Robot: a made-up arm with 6 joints.
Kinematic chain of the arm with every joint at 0, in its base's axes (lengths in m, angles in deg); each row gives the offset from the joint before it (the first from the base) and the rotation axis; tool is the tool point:
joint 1: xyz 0 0 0.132 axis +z
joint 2: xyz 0 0 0 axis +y
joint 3: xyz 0 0 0.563 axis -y
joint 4: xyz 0 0 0 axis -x
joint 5: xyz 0.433 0 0 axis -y
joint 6: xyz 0 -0.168 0 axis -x
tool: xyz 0 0 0
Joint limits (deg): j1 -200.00..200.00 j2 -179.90..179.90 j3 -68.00..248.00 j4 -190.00..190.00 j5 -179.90..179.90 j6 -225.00..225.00
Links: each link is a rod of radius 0.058 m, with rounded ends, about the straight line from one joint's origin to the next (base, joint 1, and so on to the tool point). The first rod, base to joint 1, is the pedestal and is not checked.
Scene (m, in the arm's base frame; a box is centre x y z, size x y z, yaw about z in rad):
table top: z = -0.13
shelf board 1: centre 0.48 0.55 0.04 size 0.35 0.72 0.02 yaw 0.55
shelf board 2: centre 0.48 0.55 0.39 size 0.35 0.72 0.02 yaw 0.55
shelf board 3: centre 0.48 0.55 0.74 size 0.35 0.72 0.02 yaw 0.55
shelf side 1: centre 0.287 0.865 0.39 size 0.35 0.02 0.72 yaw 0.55
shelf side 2: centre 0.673 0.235 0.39 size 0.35 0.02 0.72 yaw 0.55
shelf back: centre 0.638 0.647 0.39 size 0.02 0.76 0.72 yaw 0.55
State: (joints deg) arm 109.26 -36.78 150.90 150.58 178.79 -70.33
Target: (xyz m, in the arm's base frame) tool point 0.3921 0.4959 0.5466
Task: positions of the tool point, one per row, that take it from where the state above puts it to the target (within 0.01 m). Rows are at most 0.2 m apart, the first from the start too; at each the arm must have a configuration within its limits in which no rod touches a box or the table.
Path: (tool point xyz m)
1: 0.0291 -0.7686 0.5955
2: -0.0585 -0.7235 0.7465
3: -0.1375 -0.6274 0.8825
4: -0.1947 -0.4882 0.9916
5: -0.2205 -0.3199 1.0643
6: -0.2105 -0.1400 1.0944
7: -0.1664 0.0327 1.0799
8: -0.0961 0.1809 1.0232
9: -0.0115 0.2923 0.9305
10: 0.0722 0.3594 0.8119
11: 0.1403 0.3820 0.6793
12: 0.1805 0.3662 0.5466
13: 0.2859 0.4352 0.5581
14: 0.3921 0.4959 0.5466

